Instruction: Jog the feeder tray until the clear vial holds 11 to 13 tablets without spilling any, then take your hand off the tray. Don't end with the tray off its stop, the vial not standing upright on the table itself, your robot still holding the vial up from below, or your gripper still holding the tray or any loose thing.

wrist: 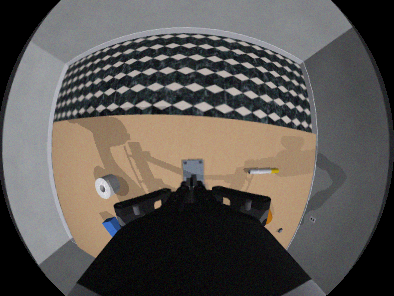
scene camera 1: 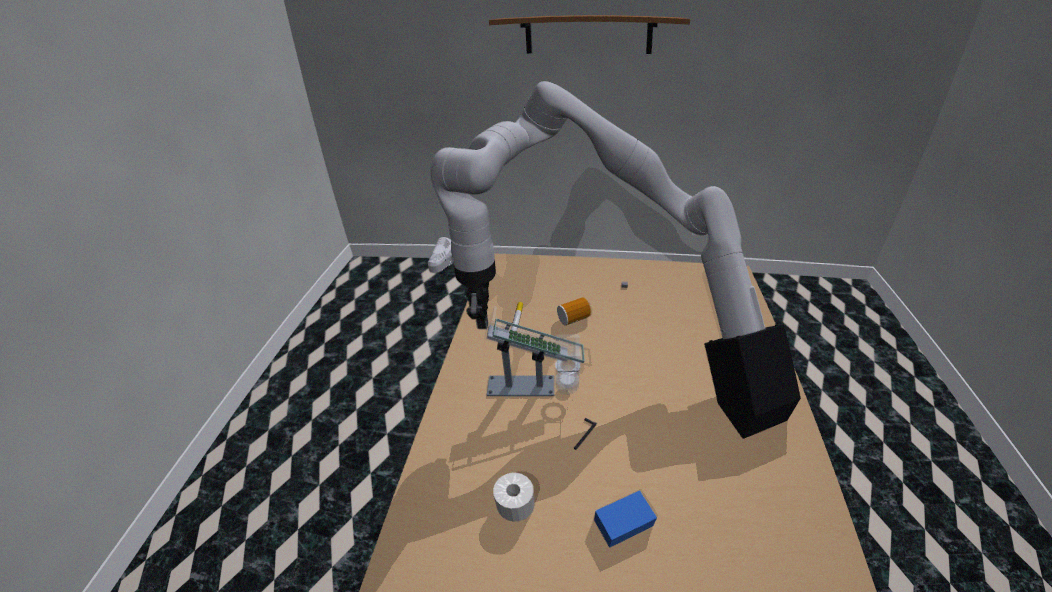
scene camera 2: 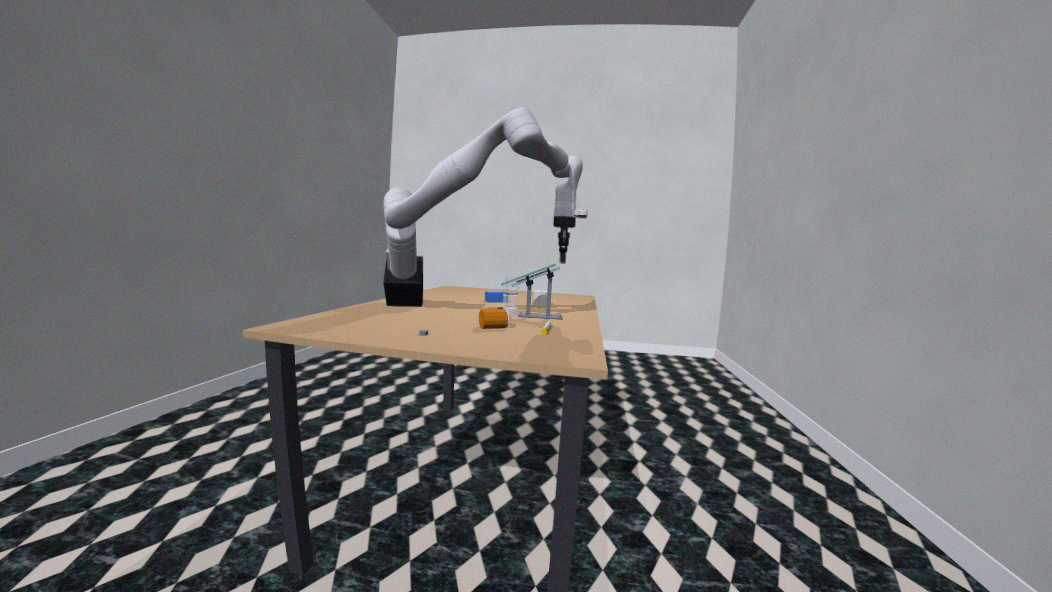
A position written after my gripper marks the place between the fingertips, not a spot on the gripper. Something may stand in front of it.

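Blue block (scene camera 1: pixel 631 515), visible. My gripper (scene camera 1: pixel 482 327), visible; also in the wrist view (wrist: pixel 191 184).
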